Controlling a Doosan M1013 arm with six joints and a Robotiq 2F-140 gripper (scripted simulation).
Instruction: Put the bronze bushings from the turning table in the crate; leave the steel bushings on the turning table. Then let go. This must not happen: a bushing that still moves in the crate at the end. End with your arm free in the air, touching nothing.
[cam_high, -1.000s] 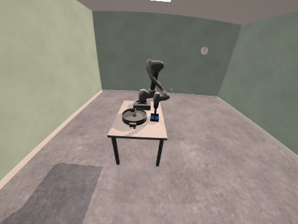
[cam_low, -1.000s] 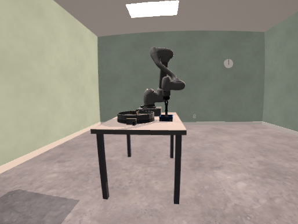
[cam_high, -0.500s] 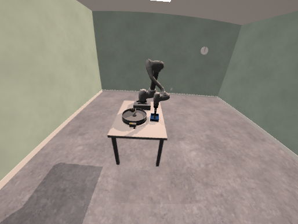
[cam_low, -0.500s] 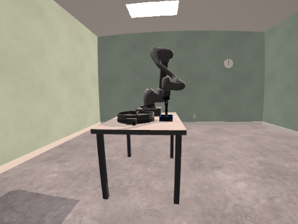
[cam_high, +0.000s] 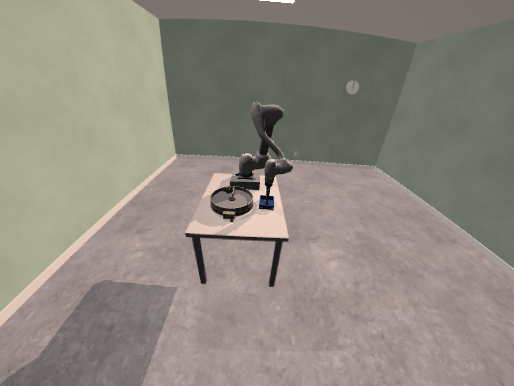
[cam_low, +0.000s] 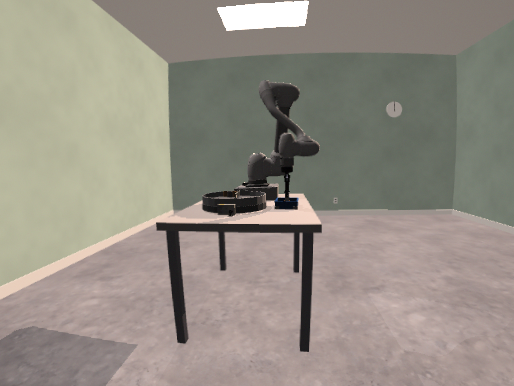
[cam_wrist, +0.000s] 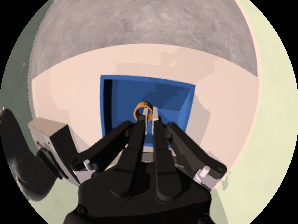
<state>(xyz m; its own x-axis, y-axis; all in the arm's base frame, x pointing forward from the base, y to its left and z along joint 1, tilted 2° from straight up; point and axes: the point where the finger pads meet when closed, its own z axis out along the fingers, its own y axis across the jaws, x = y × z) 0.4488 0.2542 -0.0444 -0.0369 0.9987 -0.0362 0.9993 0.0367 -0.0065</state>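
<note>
The blue crate lies 4 cm below my hand and 1 cm behind it. The rest, counted from my hand: round turning table: 35 cm to the right, 2 cm ahead, 1 cm below.
</note>
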